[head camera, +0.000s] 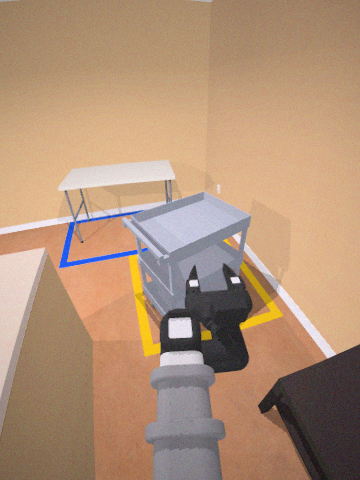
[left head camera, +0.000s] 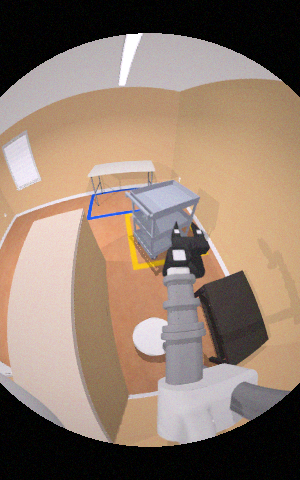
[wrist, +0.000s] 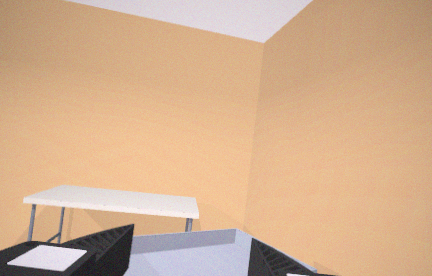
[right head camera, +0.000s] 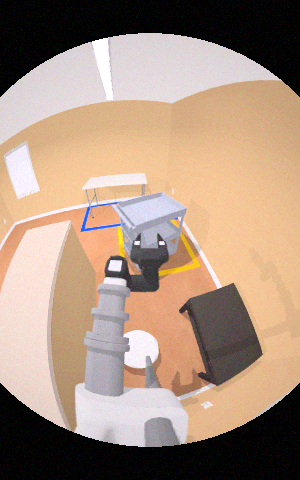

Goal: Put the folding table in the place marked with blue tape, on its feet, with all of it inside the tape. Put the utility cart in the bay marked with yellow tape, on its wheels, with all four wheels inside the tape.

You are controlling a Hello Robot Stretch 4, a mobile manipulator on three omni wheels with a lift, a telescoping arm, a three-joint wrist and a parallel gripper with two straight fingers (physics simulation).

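Where they show: gripper, between the fingertips: [head camera: 209, 267] [left head camera: 183, 222] [wrist: 190, 252] [right head camera: 148, 234]; robot's base, origin of its link: [left head camera: 152, 335] [right head camera: 137, 348].
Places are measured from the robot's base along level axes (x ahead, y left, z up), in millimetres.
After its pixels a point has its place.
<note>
The white folding table [head camera: 120, 175] @(y 567, x 2430, z 715 mm) [left head camera: 122, 168] @(y 552, x 2370, z 716 mm) [right head camera: 116, 181] @(y 531, x 2361, z 716 mm) [wrist: 110, 199] @(y 677, x 2448, z 715 mm) stands upright at the back wall. Its left feet are inside the blue tape [head camera: 100, 258] @(y 828, x 1931, z -27 mm) [left head camera: 107, 215] @(y 841, x 1914, z -34 mm) [right head camera: 100, 227] @(y 850, x 1920, z -35 mm); the cart hides its right feet. The grey utility cart [head camera: 195, 220] @(y -137, x 1343, z 766 mm) [left head camera: 165, 200] @(y -105, x 1236, z 766 mm) [right head camera: 152, 207] @(y -118, x 1344, z 766 mm) [wrist: 200, 257] @(y -79, x 1429, z 766 mm) stands upright, turned at an angle, over the yellow tape bay [head camera: 142, 320] @(y 293, x 1135, z -27 mm) [left head camera: 132, 245] @(y 293, x 1224, z -27 mm) [right head camera: 182, 270] @(y -566, x 1027, z -31 mm). Its lower left corner is close to the left strip; the wheels are too hidden to place. My gripper [head camera: 209, 270] @(y -80, x 502, z 1142 mm) [left head camera: 187, 227] @(y -80, x 502, z 1142 mm) [right head camera: 149, 237] @(y -80, x 502, z 1142 mm) [wrist: 190, 252] @(y -80, x 502, z 1142 mm) is open and empty at the cart's near side.
A long beige counter [head camera: 20, 295] @(y 628, x 645, z 882 mm) [left head camera: 45, 300] @(y 659, x 144, z 883 mm) [right head camera: 30, 300] @(y 643, x 166, z 882 mm) runs along the left. A dark piece of furniture [head camera: 325, 410] @(y -622, x 300, z 422 mm) [left head camera: 232, 315] @(y -719, x 105, z 423 mm) [right head camera: 225, 330] @(y -769, x 96, z 423 mm) stands at the near right by the wall. A white round object [left head camera: 150, 336] @(y 30, x 2, z 187 mm) [right head camera: 141, 348] @(y -43, x 9, z 187 mm) is below my arm.
</note>
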